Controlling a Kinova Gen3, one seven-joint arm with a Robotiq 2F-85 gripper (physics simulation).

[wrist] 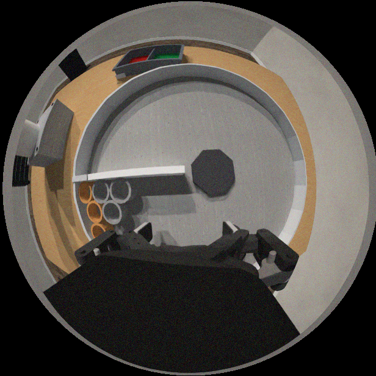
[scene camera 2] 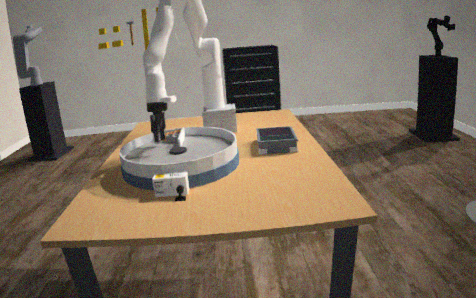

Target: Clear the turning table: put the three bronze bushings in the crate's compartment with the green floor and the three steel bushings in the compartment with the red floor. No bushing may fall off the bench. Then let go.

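Places are measured from the arm's base along level axes (x up, y right, z ahead), in millimetres.
Pixels of known places: gripper, fingertip midpoint: (scene camera 2: 160, 141); arm's base, origin of the base link: (scene camera 2: 215, 107).
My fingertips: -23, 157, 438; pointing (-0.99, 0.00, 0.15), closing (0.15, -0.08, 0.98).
Ahead of a thing's pixels: the offset from my fingertips to its middle, as dx, dy, dz. "pt": to the spot under its first point. Level surfaces: height alone.
Three bronze bushings (wrist: 81, 190) (wrist: 89, 210) (wrist: 93, 230) stand near the turning table's wall, the last partly hidden by a finger. Three steel bushings (wrist: 101, 201) (wrist: 130, 191) (wrist: 120, 214) stand beside them, on the same side of the white divider (wrist: 140, 172) (scene camera 2: 180, 136). The turning table (scene camera 2: 200, 162) (wrist: 298, 172) has a raised rim. My gripper (scene camera 2: 159, 140) (wrist: 186, 230) is open and empty over the turning table, to the right of the bushings in the wrist view. The crate @(-58, -429, -129) (scene camera 2: 278, 149) (wrist: 155, 64) has a red floor (wrist: 139, 60) and a green floor (wrist: 167, 53); no bushing shows in it.
A dark hub @(-26, -75, +36) (wrist: 213, 172) (scene camera 2: 178, 149) lies at the turning table's middle. A white box @(pt -54, -87, +290) (scene camera 2: 165, 187) with a small black device @(pt -59, -136, +311) (scene camera 2: 180, 191) stands in front of the turning table. The arm's grey base block (scene camera 2: 220, 119) (wrist: 56, 135) stands at the bench's @(dx -83) (scene camera 2: 280, 200) back.
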